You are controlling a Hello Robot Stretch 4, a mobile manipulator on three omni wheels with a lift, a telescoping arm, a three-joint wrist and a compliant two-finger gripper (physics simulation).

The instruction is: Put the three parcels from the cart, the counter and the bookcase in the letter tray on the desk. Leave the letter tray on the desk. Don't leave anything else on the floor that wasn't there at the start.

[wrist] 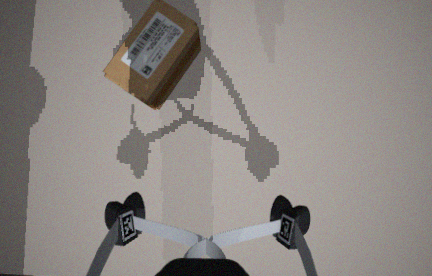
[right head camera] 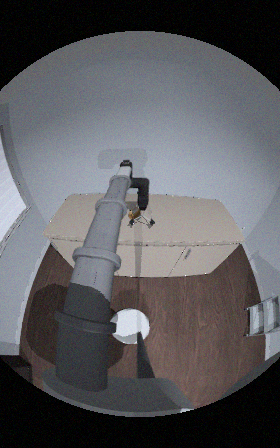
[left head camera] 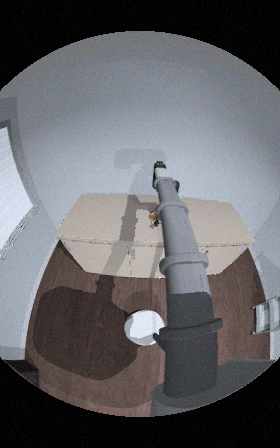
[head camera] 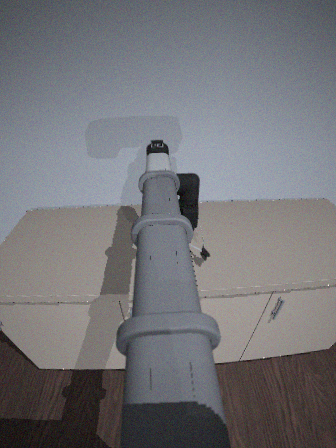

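Pixels of known places: gripper, fingertip midpoint: [wrist: 208, 210] [right head camera: 141, 224]; robot's base, link origin: [right head camera: 130, 325] [left head camera: 143, 326].
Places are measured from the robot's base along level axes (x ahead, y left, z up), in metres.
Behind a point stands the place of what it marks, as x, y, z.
A brown cardboard parcel [wrist: 159, 57] @[0.807, -0.038, 0.943] [left head camera: 153, 217] @[0.772, -0.014, 0.921] [right head camera: 134, 214] @[0.776, -0.034, 0.934] with a white label lies on the beige counter top [wrist: 350, 150] @[0.726, -0.248, 0.882] [head camera: 270, 245] @[0.782, -0.479, 0.882] [left head camera: 215, 220] @[0.817, -0.603, 0.882] [right head camera: 185, 215] @[0.847, -0.466, 0.882]. My gripper [wrist: 208, 210] @[0.668, -0.087, 0.941] [right head camera: 142, 223] @[0.668, -0.087, 0.941] is open, with its fingers wide apart and nothing between them. It hangs over the counter top, and the parcel lies beyond the fingertips and a little to the left in the wrist view. In the head camera view the arm hides the parcel. The letter tray, desk, cart and bookcase cannot be made out.
The counter's doors [head camera: 290, 320] @[0.592, -0.596, 0.561] face the robot, and a wall [head camera: 170, 75] @[1.216, -0.072, 1.510] rises behind it. A white round disc [left head camera: 144, 327] @[0.000, 0.000, 0.187] [right head camera: 131, 326] @[-0.003, -0.025, 0.187] lies on the wooden floor [right head camera: 190, 320] @[0.006, -0.726, -0.028]. A pale framed object [left head camera: 266, 317] @[-0.383, -1.886, 0.104] [right head camera: 263, 317] @[-0.293, -1.600, 0.374] stands at the right. A dark object [right head camera: 15, 368] stands at the lower left.
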